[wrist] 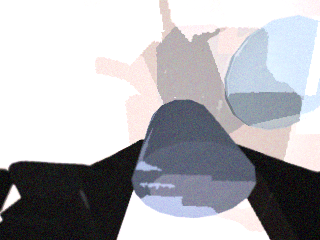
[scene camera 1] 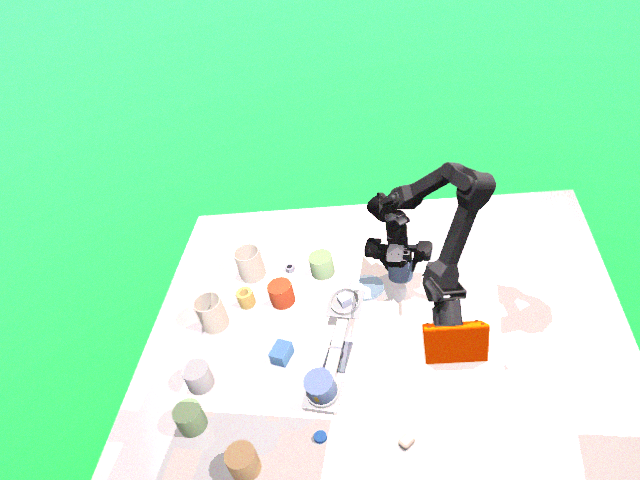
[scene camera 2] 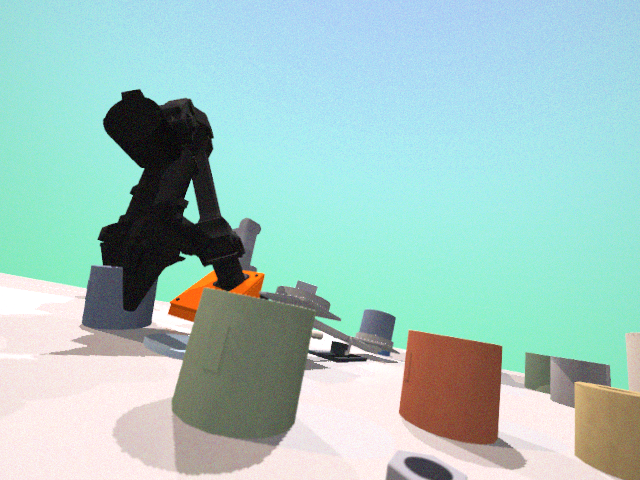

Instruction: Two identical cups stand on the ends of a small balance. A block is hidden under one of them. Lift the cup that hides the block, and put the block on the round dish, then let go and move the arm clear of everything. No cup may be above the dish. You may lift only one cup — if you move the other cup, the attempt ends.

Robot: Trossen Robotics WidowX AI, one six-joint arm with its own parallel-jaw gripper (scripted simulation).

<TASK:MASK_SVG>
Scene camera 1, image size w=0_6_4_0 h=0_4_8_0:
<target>my gripper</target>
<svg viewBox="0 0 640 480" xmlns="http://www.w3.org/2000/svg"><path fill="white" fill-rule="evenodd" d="M364 248L365 256L379 259L387 271L388 266L402 268L408 262L413 261L412 272L414 272L418 262L431 260L433 243L431 241L419 241L417 244L411 245L408 244L407 231L399 236L392 236L386 231L388 244L381 244L381 238L368 238Z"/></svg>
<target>orange cylinder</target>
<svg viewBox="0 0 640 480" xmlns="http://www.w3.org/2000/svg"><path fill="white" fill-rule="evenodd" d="M278 277L268 283L267 291L273 308L286 310L295 303L295 295L290 280L285 277Z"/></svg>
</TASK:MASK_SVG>
